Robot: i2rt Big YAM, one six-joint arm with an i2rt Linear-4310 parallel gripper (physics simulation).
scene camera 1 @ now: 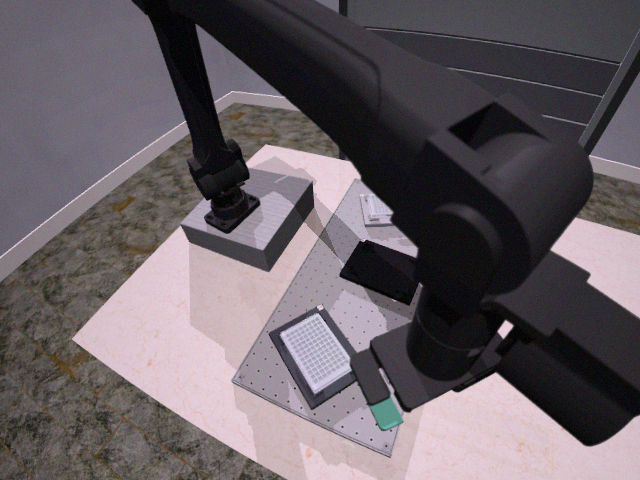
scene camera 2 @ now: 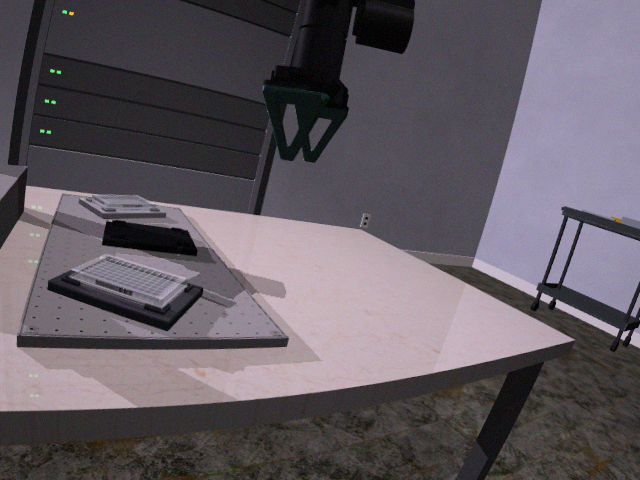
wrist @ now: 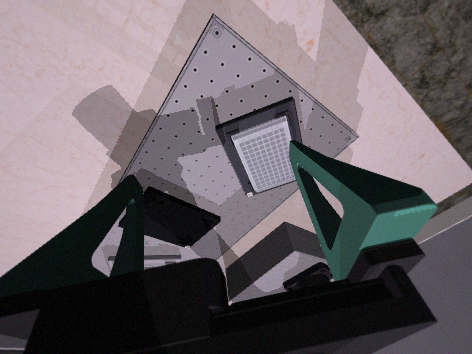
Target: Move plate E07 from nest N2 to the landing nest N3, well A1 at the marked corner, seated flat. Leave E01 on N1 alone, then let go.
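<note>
A clear-white well plate lies on the near dark nest, which has a small white corner mark. The middle black nest holds no plate. Another plate lies on the far light-grey nest; the arm partly covers it in scene camera 1. I cannot read labels or tell E07 from E01. My gripper is open and empty, high above the board; in the wrist view the near plate shows beside the right fingertip.
The nests stand on a perforated grey board on the pale table. The arm's base stands on a grey block beside the board. A dark rack stands behind, and a cart stands beyond the table.
</note>
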